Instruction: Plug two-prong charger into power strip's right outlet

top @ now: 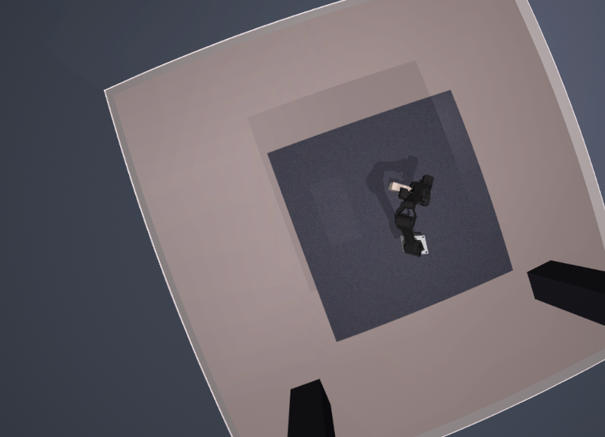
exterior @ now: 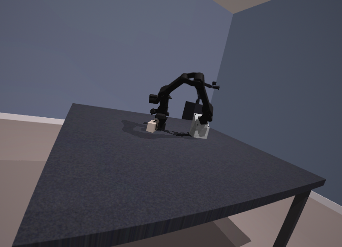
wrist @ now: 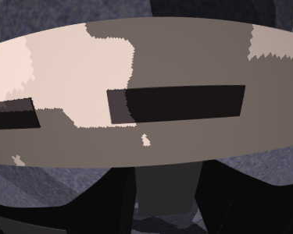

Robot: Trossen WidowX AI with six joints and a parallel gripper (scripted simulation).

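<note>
Right now my gripper tip is 10 mm to the left of the black two-prong charger, 10 mm below it and 10 mm short of it.
</note>
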